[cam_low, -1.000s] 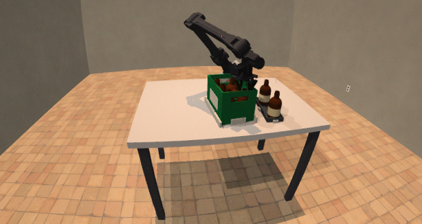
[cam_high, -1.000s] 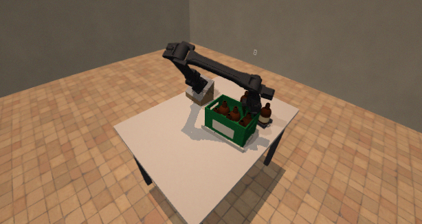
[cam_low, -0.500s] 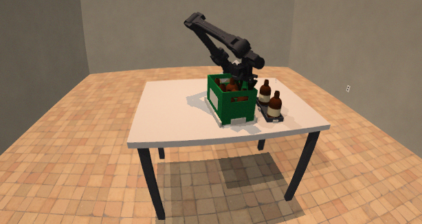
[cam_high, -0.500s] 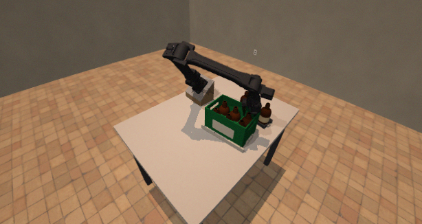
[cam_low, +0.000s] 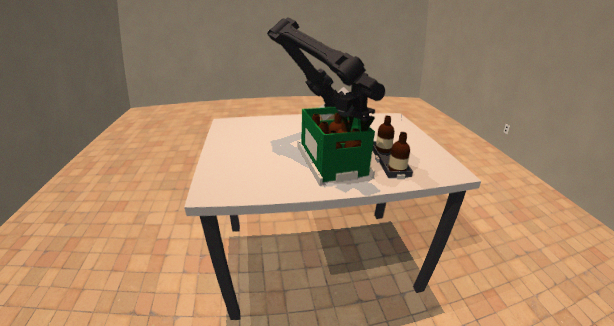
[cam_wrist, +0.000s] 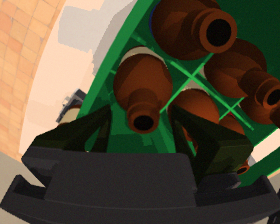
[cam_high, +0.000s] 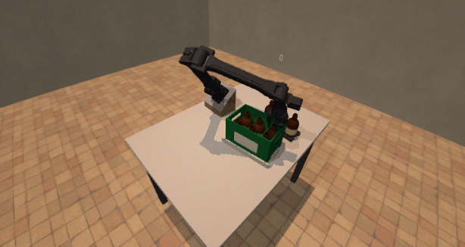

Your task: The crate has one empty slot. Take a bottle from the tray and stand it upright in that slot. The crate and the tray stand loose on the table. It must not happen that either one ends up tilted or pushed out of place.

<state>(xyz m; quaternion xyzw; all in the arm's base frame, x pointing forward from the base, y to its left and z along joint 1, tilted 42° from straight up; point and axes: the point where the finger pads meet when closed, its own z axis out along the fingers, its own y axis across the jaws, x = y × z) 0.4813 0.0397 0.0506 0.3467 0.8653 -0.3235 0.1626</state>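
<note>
The green crate lies 80 mm behind my hand, 70 mm below it and 60 mm to the right of it.
</note>
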